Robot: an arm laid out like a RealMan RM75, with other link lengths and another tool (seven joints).
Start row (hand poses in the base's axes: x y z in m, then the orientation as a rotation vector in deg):
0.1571 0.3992 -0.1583 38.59 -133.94 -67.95
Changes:
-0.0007 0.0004 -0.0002 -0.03 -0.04 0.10
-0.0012 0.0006 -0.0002 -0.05 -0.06 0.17
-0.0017 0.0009 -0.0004 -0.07 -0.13 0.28
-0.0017 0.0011 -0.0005 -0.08 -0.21 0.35
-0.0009 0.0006 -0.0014 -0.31 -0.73 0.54
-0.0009 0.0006 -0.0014 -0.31 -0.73 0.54
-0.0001 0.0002 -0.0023 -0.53 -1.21 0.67
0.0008 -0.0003 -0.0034 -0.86 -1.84 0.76
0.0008 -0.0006 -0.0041 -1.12 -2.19 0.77
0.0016 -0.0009 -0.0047 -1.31 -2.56 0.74
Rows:
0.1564 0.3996 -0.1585 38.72 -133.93 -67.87
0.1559 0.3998 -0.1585 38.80 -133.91 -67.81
0.1554 0.4001 -0.1587 38.97 -133.91 -67.73
0.1554 0.4003 -0.1588 39.10 -133.94 -67.68
0.1562 0.3998 -0.1597 39.62 -134.35 -67.27
0.1562 0.3998 -0.1597 39.62 -134.35 -67.27
0.1570 0.3994 -0.1606 40.04 -134.76 -66.91
0.1579 0.3989 -0.1617 40.50 -135.36 -66.40
0.1579 0.3986 -0.1624 40.68 -135.75 -66.04
0.1587 0.3983 -0.1630 40.86 -136.16 -65.78

